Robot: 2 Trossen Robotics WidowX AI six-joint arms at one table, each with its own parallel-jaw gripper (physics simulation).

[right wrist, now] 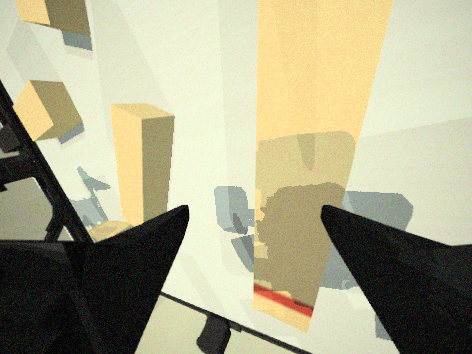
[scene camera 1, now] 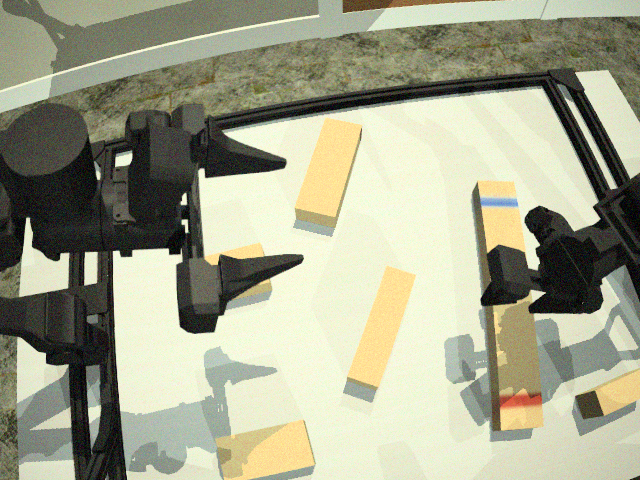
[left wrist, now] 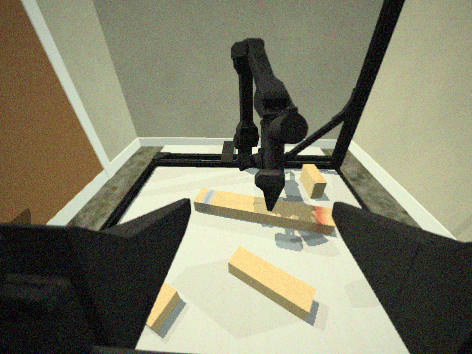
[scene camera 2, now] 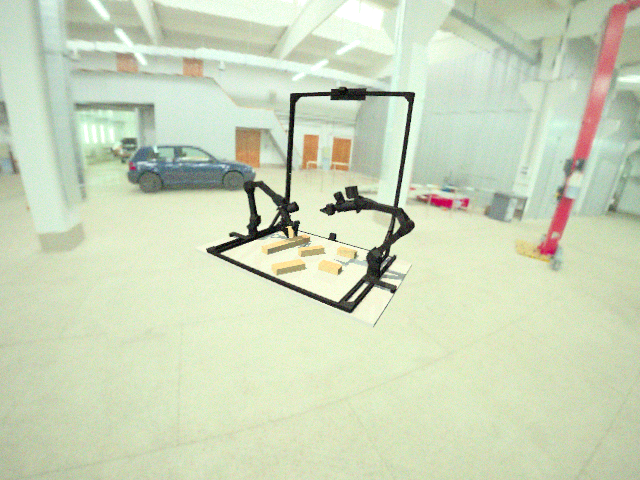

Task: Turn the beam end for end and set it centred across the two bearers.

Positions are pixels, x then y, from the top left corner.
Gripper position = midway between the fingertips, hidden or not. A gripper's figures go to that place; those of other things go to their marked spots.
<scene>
My left gripper (scene camera 1: pixel 293 208) is 0.41 m from the lens. My right gripper (scene camera 1: pixel 506 306): 0.68 m from the lens.
</scene>
